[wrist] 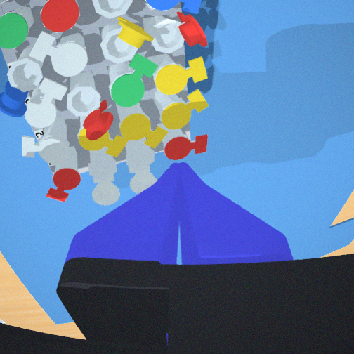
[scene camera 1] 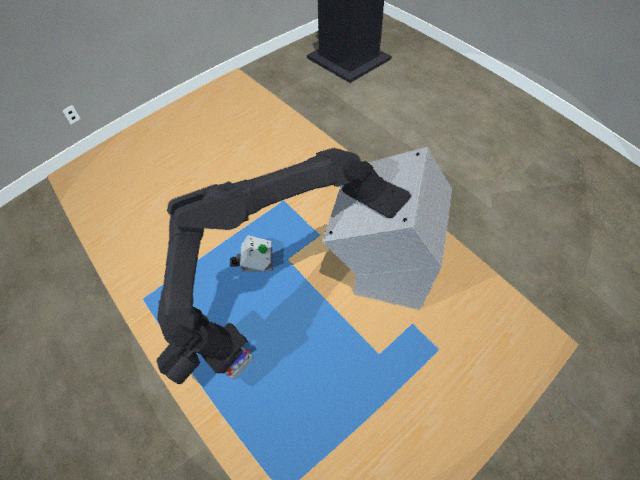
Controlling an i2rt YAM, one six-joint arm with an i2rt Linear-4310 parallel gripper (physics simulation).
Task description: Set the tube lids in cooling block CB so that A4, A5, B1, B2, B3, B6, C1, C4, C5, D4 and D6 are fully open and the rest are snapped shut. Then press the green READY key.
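Places are measured from the arm's base along level axes (x back, y left, z down), in centimetres.
Pixels of known places: gripper, between the fingertips: (scene camera 1: 243,354); arm's base, origin of its link: (scene camera 1: 374,193).
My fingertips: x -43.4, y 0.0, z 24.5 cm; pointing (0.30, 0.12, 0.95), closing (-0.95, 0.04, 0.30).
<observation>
For each thing: its top centre in the pictures, then the offset to it from my fingertips. "pt": a spot on its surface instead. Level surfaces: height alone.
- cooling block, centre of its top: (scene camera 1: 225,352) dz +2.7, dx -2.9, dy -4.6 cm
- small white box, a spot on its surface: (scene camera 1: 254,259) pt dz -1.2, dx +18.6, dy -18.4 cm
- blue mat, height of its surface: dz +5.7 cm
- wooden table, height of its surface: dz +6.0 cm
The cooling block (scene camera 1: 240,365) (wrist: 94,43) stands on the blue mat, partly hidden by the arm in the scene view. In the wrist view a green lid (wrist: 128,90), a yellow lid (wrist: 171,79) and a red lid (wrist: 178,148) lie flat. A red lid (wrist: 98,122), a yellow lid (wrist: 134,33) and another red lid (wrist: 193,30) stand tilted. An open tube (wrist: 84,100) shows its mouth. Pale lids (wrist: 106,193) lie at the near edge. Slot letters are unreadable. My gripper (wrist: 179,174) is shut and empty, its tips just below the near-right red lid. The green READY key (scene camera 1: 262,248) tops a small box.
The small white box (scene camera 1: 254,259) stands on the blue mat (scene camera 1: 330,392), behind the block. A large grey housing (scene camera 1: 398,273) stands on the wooden table (scene camera 1: 496,351) under the arm's base. A dark column (scene camera 1: 351,36) stands on the floor beyond.
</observation>
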